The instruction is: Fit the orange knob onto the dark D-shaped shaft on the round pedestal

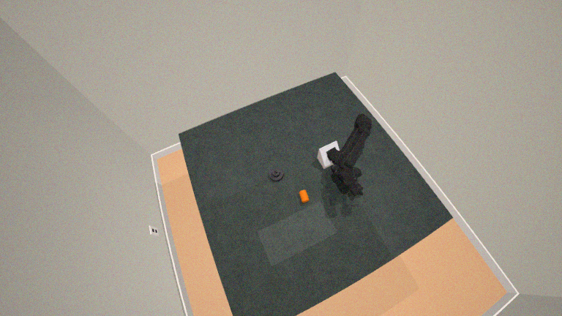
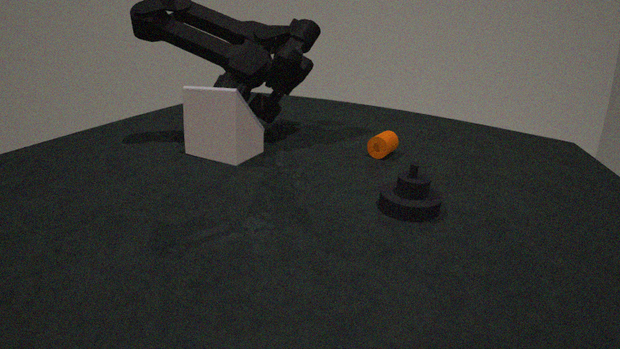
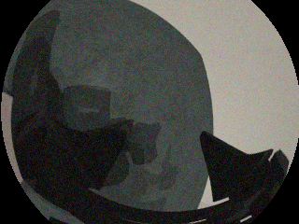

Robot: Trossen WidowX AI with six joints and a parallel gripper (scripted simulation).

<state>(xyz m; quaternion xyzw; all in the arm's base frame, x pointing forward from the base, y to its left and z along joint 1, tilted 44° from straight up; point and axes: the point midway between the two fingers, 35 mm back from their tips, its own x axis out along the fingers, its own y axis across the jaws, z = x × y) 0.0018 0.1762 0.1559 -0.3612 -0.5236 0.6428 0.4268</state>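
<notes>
Now: the orange knob 280 mm ahead of my gripper tip, 140 mm to the right of it and 30 mm below it. From my gripper tip the other things lie so: dark round pedestal (350 mm ahead, 340 mm to the right, 20 mm below).
</notes>
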